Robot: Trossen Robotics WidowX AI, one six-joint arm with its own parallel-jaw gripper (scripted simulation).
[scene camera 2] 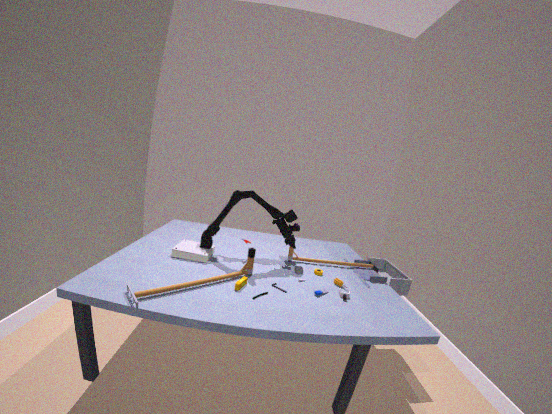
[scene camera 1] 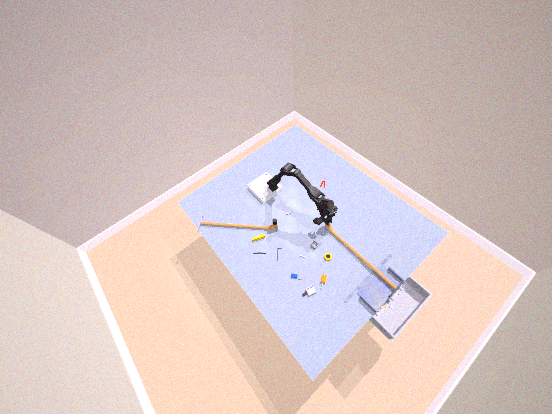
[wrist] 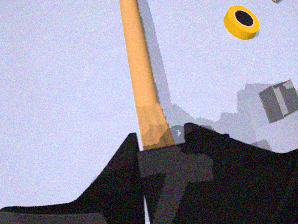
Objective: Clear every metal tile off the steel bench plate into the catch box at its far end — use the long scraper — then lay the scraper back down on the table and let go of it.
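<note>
Visible by wrist camera: my gripper (wrist: 161,135), a yellow ring (wrist: 244,27) and a long scraper (wrist: 200,174). By scene camera 2: a long scraper (scene camera 2: 248,268).
</note>
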